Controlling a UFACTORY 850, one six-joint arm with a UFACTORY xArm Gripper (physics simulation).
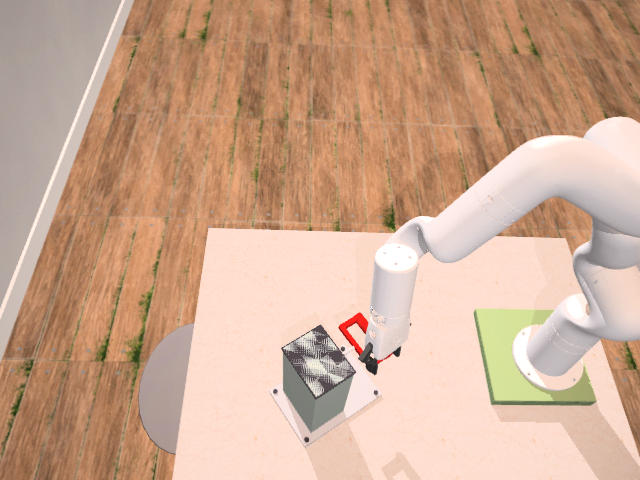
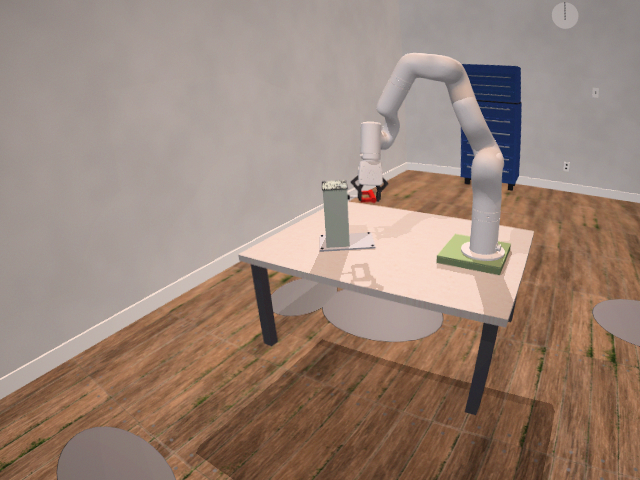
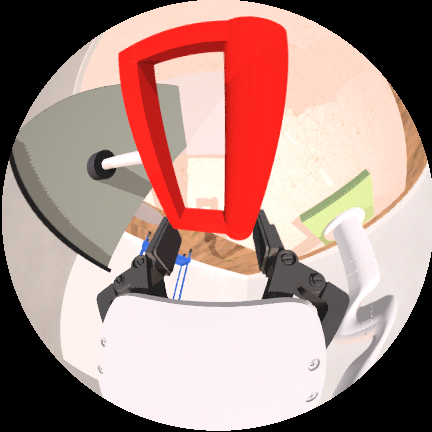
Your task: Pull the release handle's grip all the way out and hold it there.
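Observation:
The release handle's red grip [image 1: 351, 320] [image 2: 368, 196] [image 3: 255, 125] is a four-sided loop with one thick bar. It stands off the side of a tall grey-green housing [image 1: 299, 395] [image 2: 336, 217] [image 3: 55, 135]. A white rod [image 3: 122, 159] shows between the grip and the black collar [image 3: 101, 165] on the housing. My gripper [image 1: 384, 359] [image 2: 369, 197] [image 3: 213, 225] points down and is shut on the near end of the grip, one finger on the rod side and one on the thick bar's side. The exact contact of the pads is partly hidden by the grip.
The housing stands on a white base plate [image 1: 361, 386] [image 2: 364, 241], bolted at its corners, on the pale table [image 1: 248, 289] [image 2: 413, 253]. The arm's base sits on a green block [image 1: 491, 372] [image 2: 449, 250] at the right. A blue cabinet [image 2: 509, 129] stands at the back wall.

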